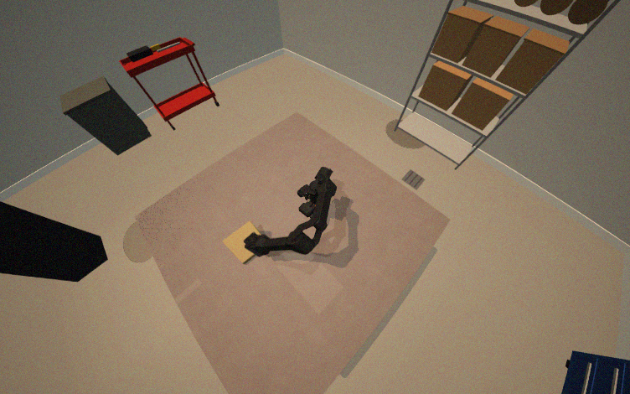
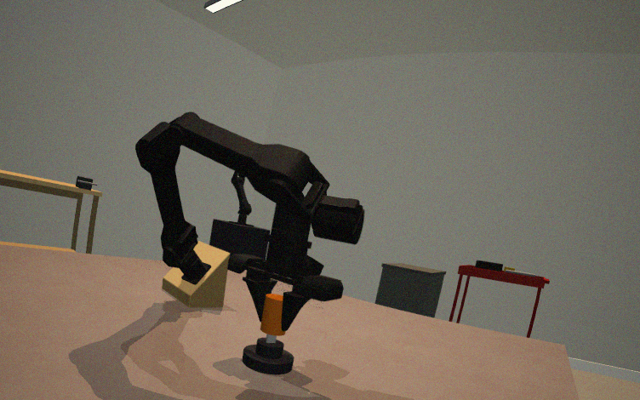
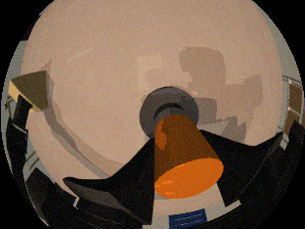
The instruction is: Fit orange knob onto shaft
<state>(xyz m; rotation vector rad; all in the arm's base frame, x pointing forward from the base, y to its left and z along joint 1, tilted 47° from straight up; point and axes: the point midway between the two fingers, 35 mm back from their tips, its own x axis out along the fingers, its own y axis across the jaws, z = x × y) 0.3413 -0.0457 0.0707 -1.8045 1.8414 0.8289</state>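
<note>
Right now the orange knob is 3 cm above my gripper tip. Round my gripper tip: round black pedestal 4 cm below.
</note>
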